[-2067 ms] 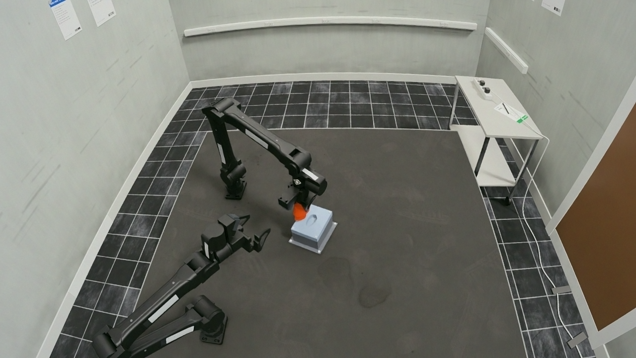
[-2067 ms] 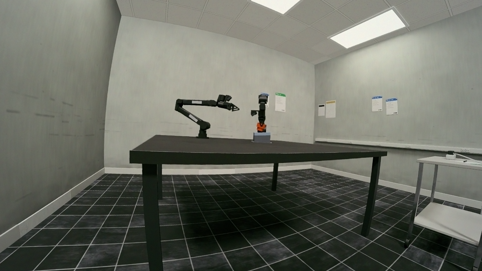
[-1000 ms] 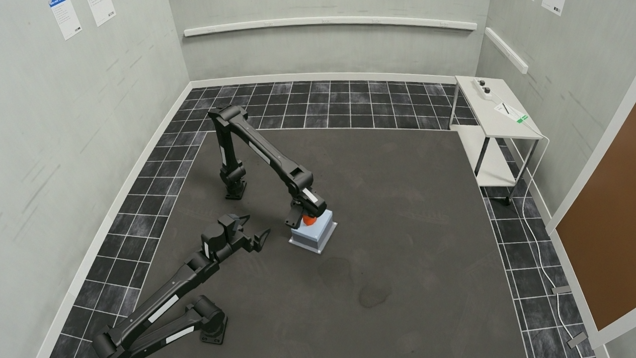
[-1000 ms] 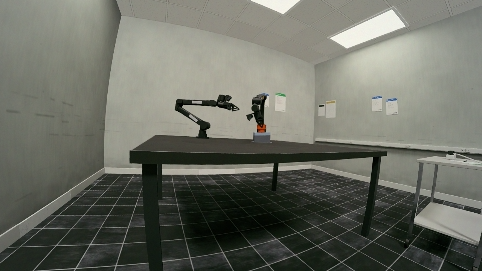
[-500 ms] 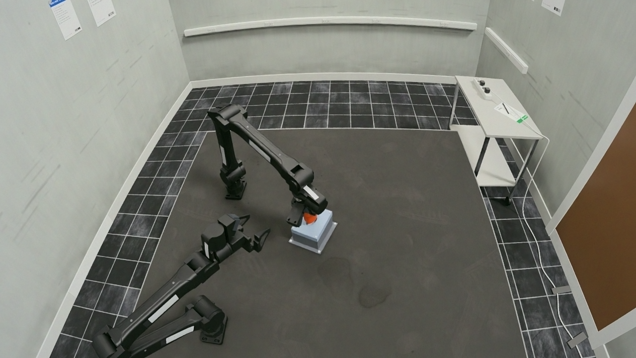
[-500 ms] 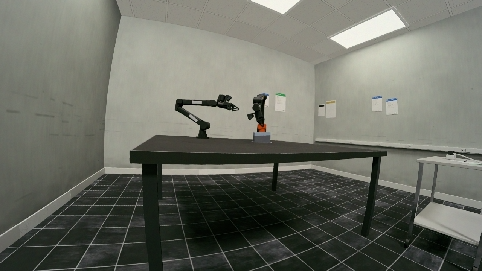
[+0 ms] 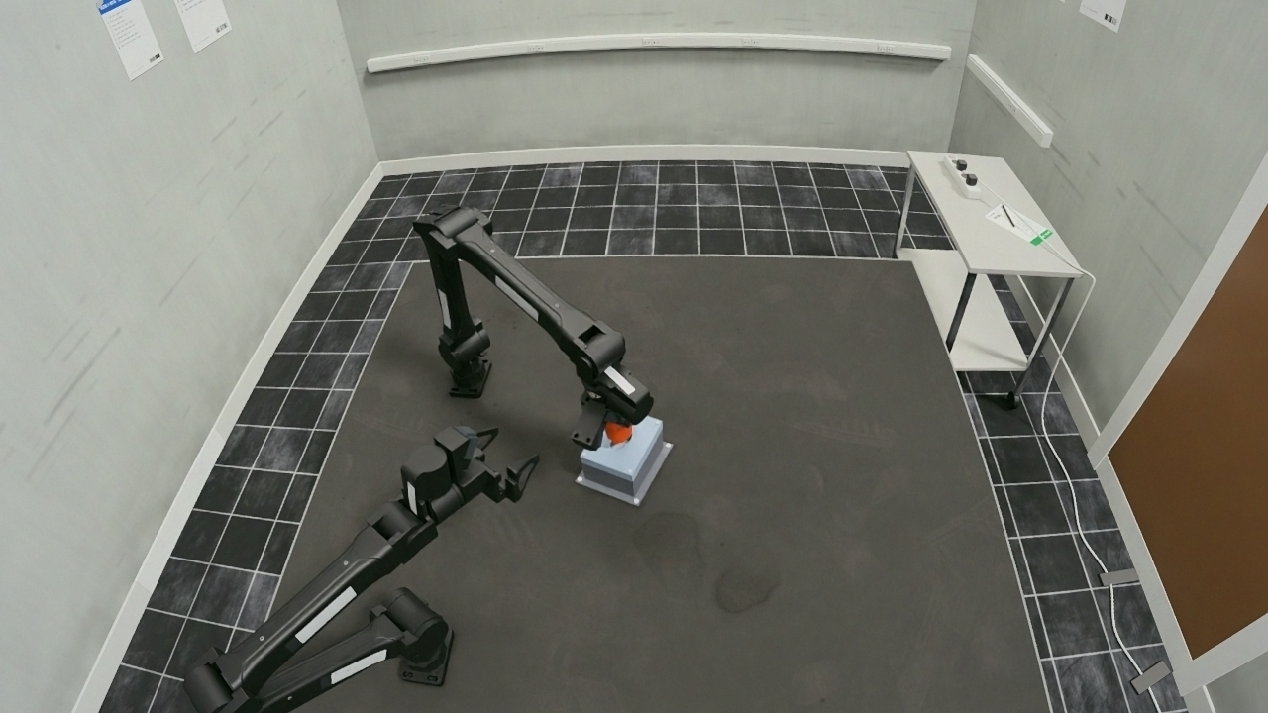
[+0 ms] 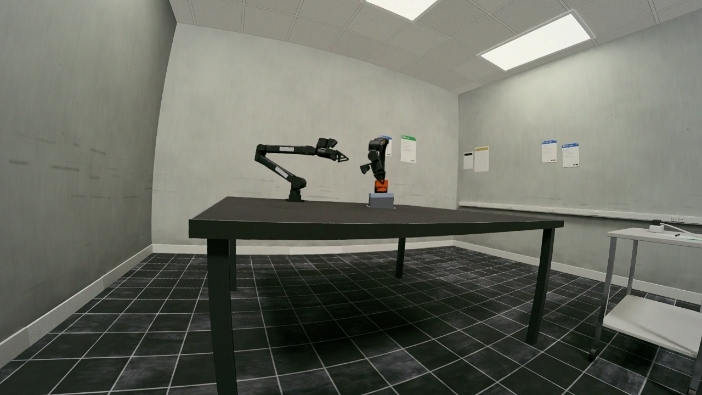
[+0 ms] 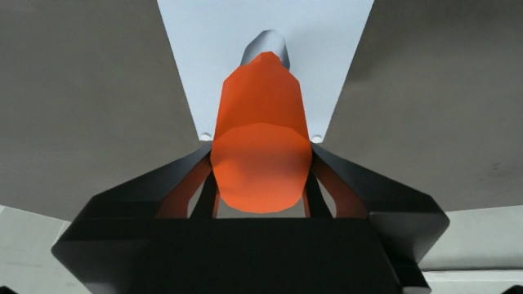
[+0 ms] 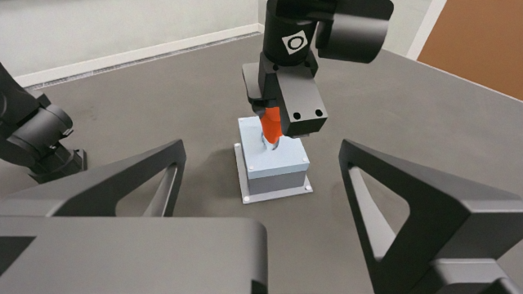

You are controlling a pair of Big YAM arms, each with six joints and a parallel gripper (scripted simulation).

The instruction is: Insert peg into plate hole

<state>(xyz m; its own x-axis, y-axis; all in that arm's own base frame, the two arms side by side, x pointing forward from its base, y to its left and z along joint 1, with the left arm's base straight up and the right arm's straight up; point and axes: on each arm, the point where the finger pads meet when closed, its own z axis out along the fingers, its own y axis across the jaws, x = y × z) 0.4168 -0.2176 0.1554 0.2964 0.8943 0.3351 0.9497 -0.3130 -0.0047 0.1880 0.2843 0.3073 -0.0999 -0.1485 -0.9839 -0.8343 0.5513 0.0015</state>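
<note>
The light blue plate is 80 mm below my left hand. Round my left hand: orange peg 20 mm below.
</note>
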